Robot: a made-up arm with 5 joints. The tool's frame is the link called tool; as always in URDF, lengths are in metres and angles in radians.
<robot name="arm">
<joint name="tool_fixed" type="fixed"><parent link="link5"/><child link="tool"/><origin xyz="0 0 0" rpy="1.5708 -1.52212 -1.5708"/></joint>
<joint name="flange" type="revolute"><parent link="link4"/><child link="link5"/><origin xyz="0.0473 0.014 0" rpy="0 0 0"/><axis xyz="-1 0 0"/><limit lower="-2.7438" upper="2.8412"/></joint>
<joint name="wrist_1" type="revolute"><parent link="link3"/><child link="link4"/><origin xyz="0.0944 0 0.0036" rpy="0 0 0"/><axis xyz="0 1 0"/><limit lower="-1.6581" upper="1.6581"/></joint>
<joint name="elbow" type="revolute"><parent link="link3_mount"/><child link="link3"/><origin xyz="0.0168 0 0.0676" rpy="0 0 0"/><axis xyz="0 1 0"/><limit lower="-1.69" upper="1.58"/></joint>
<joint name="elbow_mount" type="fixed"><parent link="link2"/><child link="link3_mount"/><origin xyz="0.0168 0 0.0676" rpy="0 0 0"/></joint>
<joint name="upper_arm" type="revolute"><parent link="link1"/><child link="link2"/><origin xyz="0.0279 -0.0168 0.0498" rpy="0 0 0"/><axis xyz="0 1 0"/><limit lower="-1.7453" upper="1.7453"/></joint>
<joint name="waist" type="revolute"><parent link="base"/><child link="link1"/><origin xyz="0.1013 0 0.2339" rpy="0 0 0"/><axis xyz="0 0 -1"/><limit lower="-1.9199" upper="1.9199"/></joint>
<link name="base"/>
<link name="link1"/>
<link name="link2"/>
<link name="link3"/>
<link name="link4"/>
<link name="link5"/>
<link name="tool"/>
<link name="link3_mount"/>
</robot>
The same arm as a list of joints. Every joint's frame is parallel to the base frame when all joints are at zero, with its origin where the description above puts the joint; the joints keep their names.
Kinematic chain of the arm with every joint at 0, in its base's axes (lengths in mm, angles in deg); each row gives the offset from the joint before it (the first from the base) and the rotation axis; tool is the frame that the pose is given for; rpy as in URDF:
waist: xyz 101.3 0.0 233.9 axis -z
upper_arm: xyz 27.9 -16.8 49.8 axis +y
elbow: xyz 33.6 0.0 135.2 axis +y
wrist_1: xyz 94.4 0.0 3.6 axis +y
flange: xyz 47.3 14.0 0.0 axis -x
tool: xyz 0.0 0.0 0.0 rpy 90.00 -87.21 -90.00
Joint limits (deg, base to tool): -110.00..110.00 -100.00..100.00 -96.83..90.53 -95.00..95.00 -157.21..162.79

